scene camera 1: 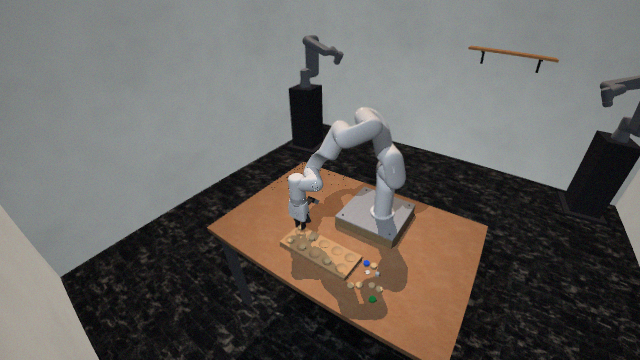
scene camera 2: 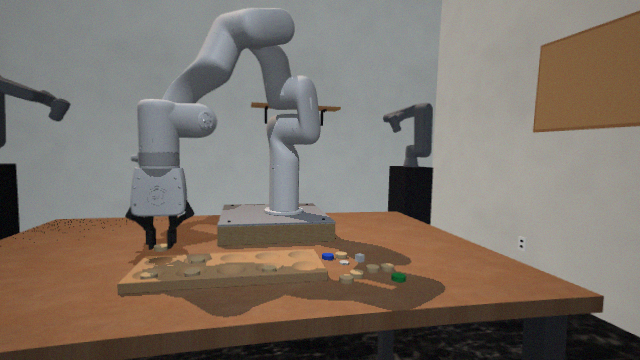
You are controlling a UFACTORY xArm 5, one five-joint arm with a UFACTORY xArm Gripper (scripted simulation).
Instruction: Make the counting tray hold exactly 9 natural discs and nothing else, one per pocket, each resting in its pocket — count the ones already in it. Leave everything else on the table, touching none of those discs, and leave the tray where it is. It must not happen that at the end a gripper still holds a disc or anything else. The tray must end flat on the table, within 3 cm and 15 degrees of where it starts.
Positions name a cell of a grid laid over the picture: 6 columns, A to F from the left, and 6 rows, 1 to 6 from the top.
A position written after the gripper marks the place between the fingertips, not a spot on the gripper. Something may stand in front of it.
In view: the gripper (scene camera 2: B5) and a wooden counting tray (scene camera 2: C5).
The wooden counting tray is seen too in scene camera 1 (scene camera 1: D5).
